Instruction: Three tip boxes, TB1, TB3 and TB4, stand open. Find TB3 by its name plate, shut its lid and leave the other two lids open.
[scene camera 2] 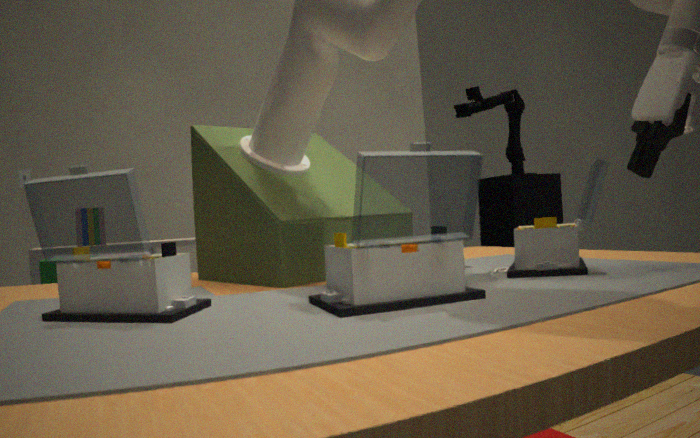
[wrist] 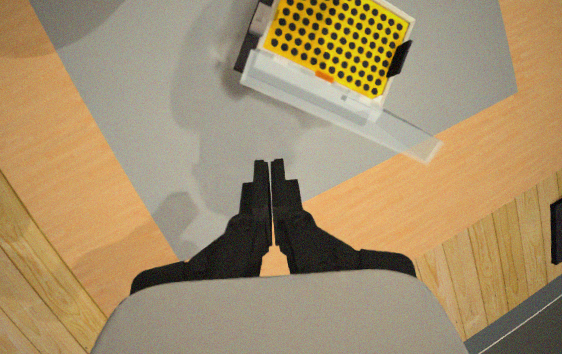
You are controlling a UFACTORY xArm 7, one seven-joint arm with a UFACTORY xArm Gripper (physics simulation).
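Observation:
Three white tip boxes stand with clear lids up: the left box, the middle box and the right box. The left lid, middle lid and right lid are all raised. No name plate is readable, so I cannot tell which is TB3. In the wrist view a box with a yellow tip rack is partly cut off at the top; its open lid stands on the side toward my fingers. My gripper is shut and empty, apart from that lid, and above and right of the right box.
The boxes stand on a grey mat on a wooden table. Behind them are a green wedge block bearing a white arm column, and a black pedestal with a small black arm.

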